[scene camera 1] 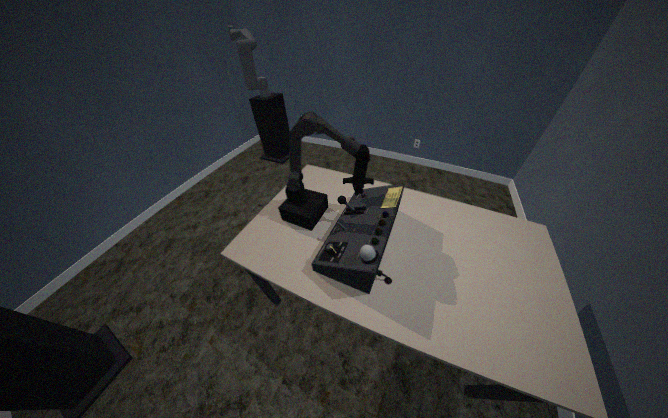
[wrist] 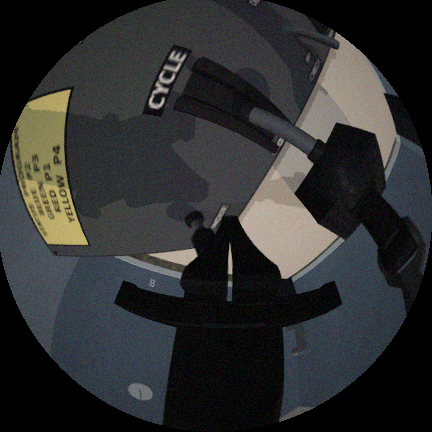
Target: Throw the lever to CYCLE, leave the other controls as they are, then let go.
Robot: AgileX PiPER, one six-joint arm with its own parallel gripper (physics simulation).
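Note:
The lever (scene camera 1: 348,205) (wrist: 282,131) leans toward the slot end away from the CYCLE label (wrist: 168,80). Its round black knob (scene camera 1: 342,200) is hard to tell from the dark arm base in the wrist view. My gripper (scene camera 1: 358,192) (wrist: 229,223) is shut with its tips together and empty. It is low over the panel's edge, apart from the lever. A small black MODE knob (wrist: 194,220) stands right beside one finger, partly hidden by it; whether they touch is unclear. The control panel (scene camera 1: 352,229) (wrist: 150,170) sits on the table.
A yellow card (scene camera 1: 392,197) (wrist: 55,175) lies on the panel. A row of small buttons (scene camera 1: 378,231), a white ball-shaped knob (scene camera 1: 368,253), a small selector (scene camera 1: 332,249) and a side crank (scene camera 1: 387,280) are farther along. My arm's base box (scene camera 1: 304,207) (wrist: 345,185) stands beside the panel.

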